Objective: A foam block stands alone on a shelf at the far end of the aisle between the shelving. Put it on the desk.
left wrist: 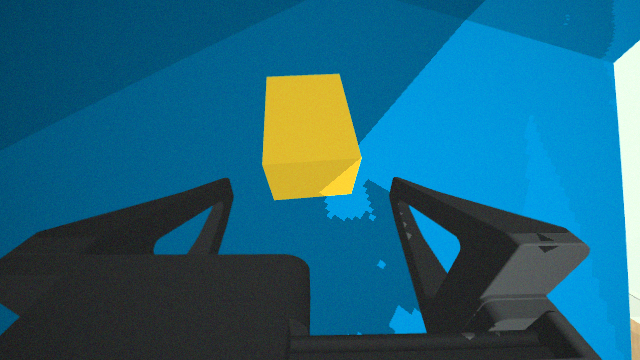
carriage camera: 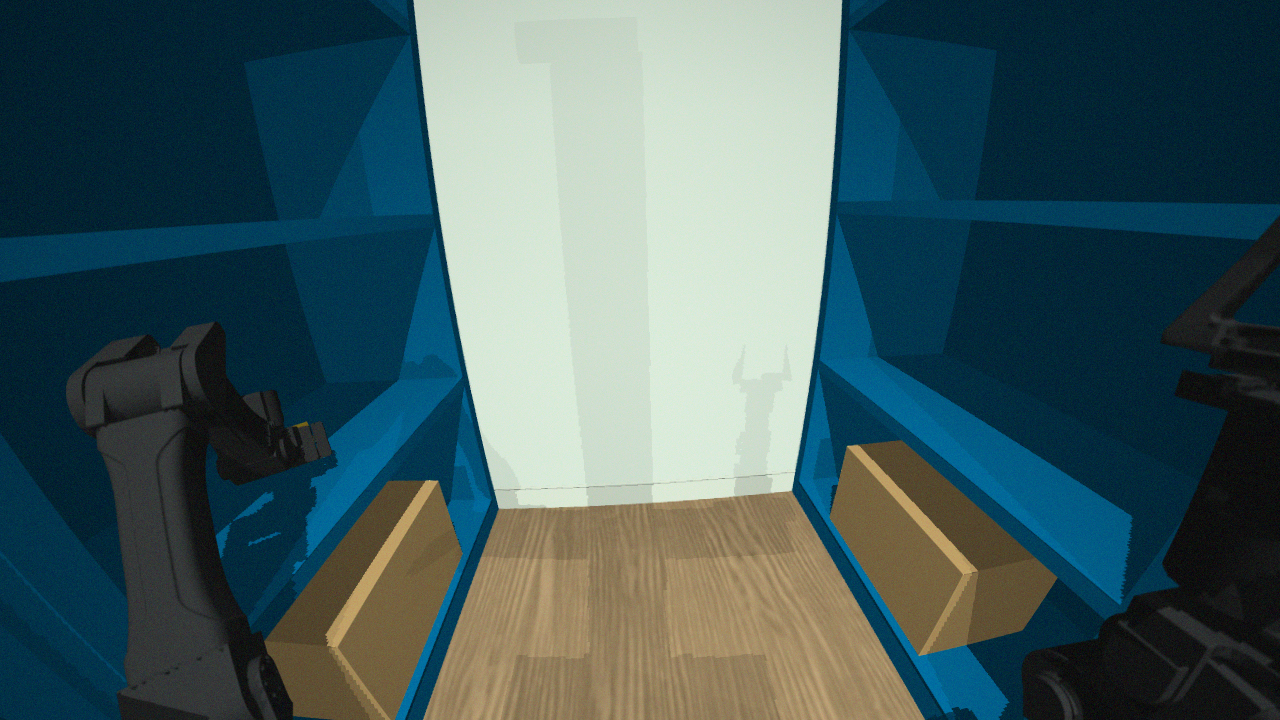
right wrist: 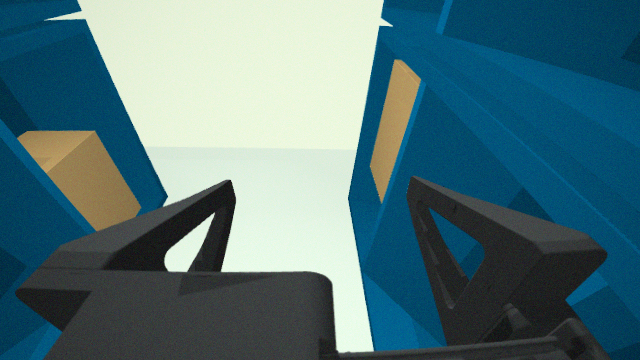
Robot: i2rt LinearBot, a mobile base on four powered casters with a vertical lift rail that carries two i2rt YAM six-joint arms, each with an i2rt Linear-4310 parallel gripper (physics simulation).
Scene:
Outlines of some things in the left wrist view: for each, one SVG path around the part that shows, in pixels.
The left gripper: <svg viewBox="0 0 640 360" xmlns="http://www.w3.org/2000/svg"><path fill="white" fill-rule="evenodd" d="M602 359L547 297L558 284L587 258L590 253L590 247L564 227L435 191L399 177L394 177L392 180L389 199L427 333L310 335L310 269L304 260L289 254L218 254L234 199L229 178L222 178L181 193L37 232L0 259L0 304L20 316L0 335L0 360ZM212 206L212 210L198 238L186 255L154 255L154 246L158 239ZM409 205L446 229L459 240L460 252L448 273L424 239Z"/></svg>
A yellow foam block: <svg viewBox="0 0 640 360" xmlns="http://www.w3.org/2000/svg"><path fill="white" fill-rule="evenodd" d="M339 74L267 77L262 166L274 200L352 193L362 157Z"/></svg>

